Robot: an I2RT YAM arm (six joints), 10 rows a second.
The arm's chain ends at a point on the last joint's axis. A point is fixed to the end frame.
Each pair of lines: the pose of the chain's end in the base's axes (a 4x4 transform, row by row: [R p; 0 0 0 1], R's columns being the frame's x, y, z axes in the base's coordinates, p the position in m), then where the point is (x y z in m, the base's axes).
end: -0.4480 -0.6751 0.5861 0.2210; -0.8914 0.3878 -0.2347 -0.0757; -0.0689 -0.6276 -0.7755 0.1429; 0 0 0 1
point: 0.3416 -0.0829 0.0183
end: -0.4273 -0.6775 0.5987 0.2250; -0.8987 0.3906 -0.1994 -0.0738; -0.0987 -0.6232 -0.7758 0.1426; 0 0 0 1
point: 0.3469 -0.0748 0.0191
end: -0.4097 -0.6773 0.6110 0.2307; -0.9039 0.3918 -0.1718 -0.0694; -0.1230 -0.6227 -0.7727 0.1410; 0 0 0 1
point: 0.3540 -0.0655 0.0189
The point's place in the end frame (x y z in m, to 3 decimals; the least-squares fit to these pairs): -0.039 -0.006 0.169
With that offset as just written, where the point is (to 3 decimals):
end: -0.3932 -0.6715 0.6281 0.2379; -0.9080 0.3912 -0.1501 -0.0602; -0.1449 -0.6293 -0.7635 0.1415; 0 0 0 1
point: 0.363 -0.053 0.022
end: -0.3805 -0.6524 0.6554 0.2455; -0.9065 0.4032 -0.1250 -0.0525; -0.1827 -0.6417 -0.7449 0.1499; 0 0 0 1
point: 0.375 -0.041 0.035
